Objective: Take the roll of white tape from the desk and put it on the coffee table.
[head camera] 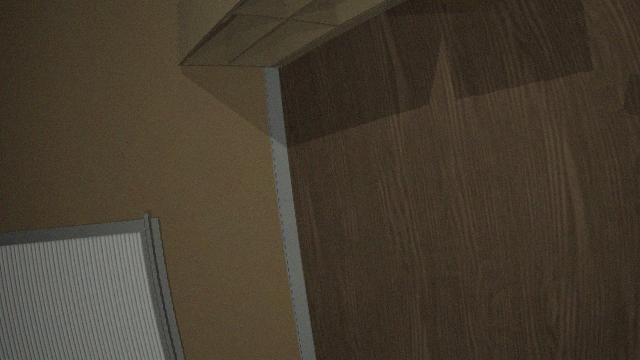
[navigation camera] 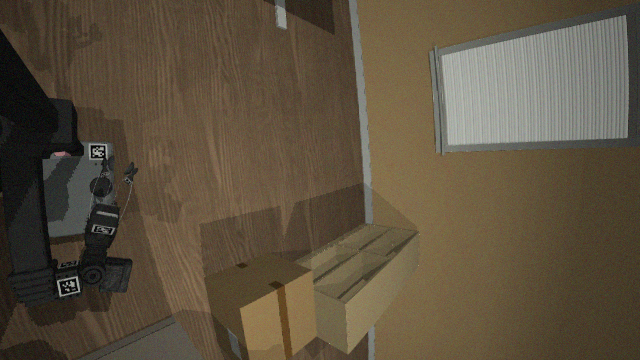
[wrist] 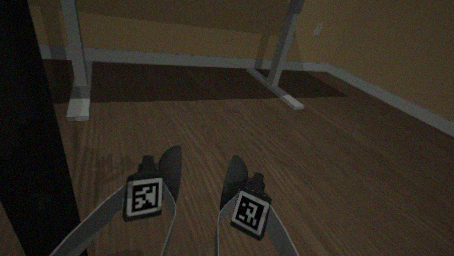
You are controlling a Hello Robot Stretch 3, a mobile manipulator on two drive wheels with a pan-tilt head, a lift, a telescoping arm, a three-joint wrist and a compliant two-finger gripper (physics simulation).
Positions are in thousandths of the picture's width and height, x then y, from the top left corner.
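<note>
Gripper at (navigation camera: 191, 443), (wrist: 448, 662). Window with white blinds at (navigation camera: 877, 238), (head camera: 157, 790). Tan shelf unit at (navigation camera: 557, 771).
</note>
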